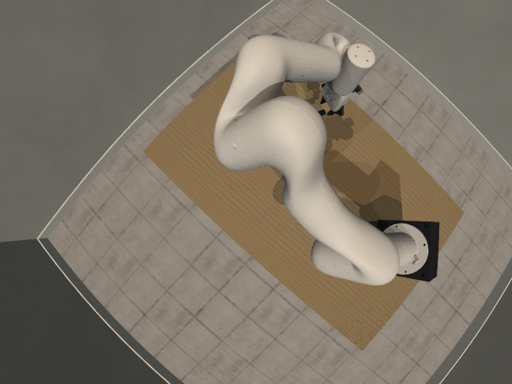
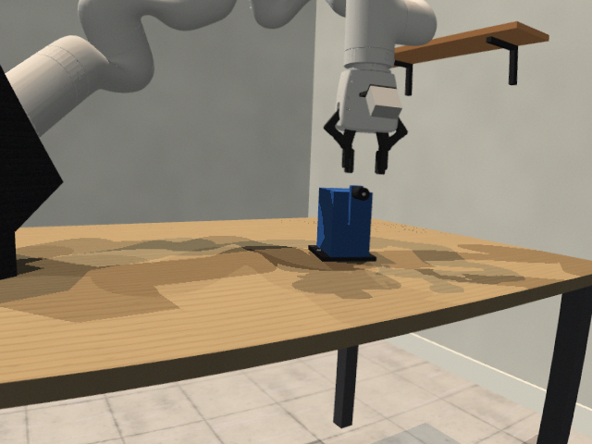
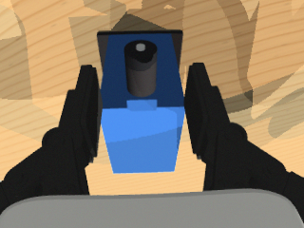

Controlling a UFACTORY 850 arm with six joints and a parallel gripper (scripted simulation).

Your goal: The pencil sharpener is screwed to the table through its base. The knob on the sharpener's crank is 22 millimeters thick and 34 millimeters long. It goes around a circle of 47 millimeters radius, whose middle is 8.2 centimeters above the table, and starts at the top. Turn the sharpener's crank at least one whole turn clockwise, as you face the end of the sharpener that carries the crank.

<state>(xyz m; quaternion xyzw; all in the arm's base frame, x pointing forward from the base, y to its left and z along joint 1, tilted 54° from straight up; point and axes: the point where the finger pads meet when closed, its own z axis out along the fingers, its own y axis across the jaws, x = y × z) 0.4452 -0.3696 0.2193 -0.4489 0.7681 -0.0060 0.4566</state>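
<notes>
Right now my hand is 50 mm above the black crank knob and 20 mm to the right of it.
</notes>
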